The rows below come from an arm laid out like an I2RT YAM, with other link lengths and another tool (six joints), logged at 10 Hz.
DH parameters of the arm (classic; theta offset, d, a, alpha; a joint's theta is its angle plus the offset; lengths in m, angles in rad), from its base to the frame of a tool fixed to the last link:
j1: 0 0.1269 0.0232 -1.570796
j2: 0 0 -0.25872 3.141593
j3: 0.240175 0 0.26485 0
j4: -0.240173 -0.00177 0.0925 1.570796
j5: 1.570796 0.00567 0 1.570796
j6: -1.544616 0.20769 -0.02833 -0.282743
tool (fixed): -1.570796 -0.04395 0 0
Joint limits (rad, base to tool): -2.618..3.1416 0..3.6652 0..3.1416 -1.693..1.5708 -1.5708..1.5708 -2.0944..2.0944
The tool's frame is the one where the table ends.
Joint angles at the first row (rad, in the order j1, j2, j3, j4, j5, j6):
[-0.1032 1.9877 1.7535 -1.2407 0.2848 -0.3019]
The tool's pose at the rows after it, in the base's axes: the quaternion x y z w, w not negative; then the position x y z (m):
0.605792 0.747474 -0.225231 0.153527 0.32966 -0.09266 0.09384
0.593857 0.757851 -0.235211 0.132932 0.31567 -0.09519 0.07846
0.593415 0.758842 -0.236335 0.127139 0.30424 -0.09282 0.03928
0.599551 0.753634 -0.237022 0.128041 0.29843 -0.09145 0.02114
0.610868 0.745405 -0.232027 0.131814 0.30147 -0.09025 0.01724
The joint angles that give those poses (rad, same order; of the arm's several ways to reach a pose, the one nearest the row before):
[-0.1501 1.9888 1.6718 -1.3178 0.2848 -0.3534]
[-0.1616 1.9888 1.6028 -1.2926 0.2844 -0.3843]
[-0.1619 1.9896 1.4498 -1.1503 0.2806 -0.3840]
[-0.1619 1.9900 1.3785 -1.0779 0.2810 -0.3679]
[-0.1627 1.9930 1.3724 -1.0565 0.2733 -0.3447]

